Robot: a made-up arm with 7 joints.
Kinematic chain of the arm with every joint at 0, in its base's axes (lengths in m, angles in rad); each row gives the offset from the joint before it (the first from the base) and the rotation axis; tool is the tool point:
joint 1: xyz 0 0 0.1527 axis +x
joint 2: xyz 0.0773 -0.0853 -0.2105 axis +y
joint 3: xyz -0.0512 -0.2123 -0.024 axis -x
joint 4: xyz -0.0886 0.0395 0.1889 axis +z
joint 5: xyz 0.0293 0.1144 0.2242 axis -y
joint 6: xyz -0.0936 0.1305 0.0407 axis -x
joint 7: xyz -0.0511 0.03 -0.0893 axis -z
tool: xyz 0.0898 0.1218 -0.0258
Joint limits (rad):
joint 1: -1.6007..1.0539
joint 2: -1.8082..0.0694
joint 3: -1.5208..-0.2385
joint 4: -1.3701..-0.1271
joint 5: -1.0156..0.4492
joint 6: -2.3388..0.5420
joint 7: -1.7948..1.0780
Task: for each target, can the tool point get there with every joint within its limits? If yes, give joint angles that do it. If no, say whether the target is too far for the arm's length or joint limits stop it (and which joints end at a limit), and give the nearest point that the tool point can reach.
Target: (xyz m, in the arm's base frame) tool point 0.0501 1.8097 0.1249
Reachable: no: too far | nearest point 0.0285 0.5942 0.3237 | short by 1.232 m
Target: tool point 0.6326 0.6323 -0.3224
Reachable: no: joint limits stop it (at a limit: joint 1, joint 2, joint 3) | nearest point 0.2471 0.3936 0.1587 | short by 0.661 m
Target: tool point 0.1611 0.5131 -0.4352
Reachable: no: joint limits stop it (at a limit: joint 2, joint 3, joint 4, joint 6, joint 7) | nearest point -0.1109 0.3782 -0.2806 | short by 0.341 m
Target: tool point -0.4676 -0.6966 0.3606
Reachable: yes | joints -0.7987 -1.6048 -1.3561 -0.2589 -0.6788 -0.1231 -0.5068
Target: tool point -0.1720 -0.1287 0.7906
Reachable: yes | joints -0.6835 -0.5495 -0.6594 -0.6230 -0.6182 -1.7566 -0.3919
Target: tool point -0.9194 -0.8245 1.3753
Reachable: no: too far | nearest point -0.4658 -0.5433 0.9583 | short by 0.677 m
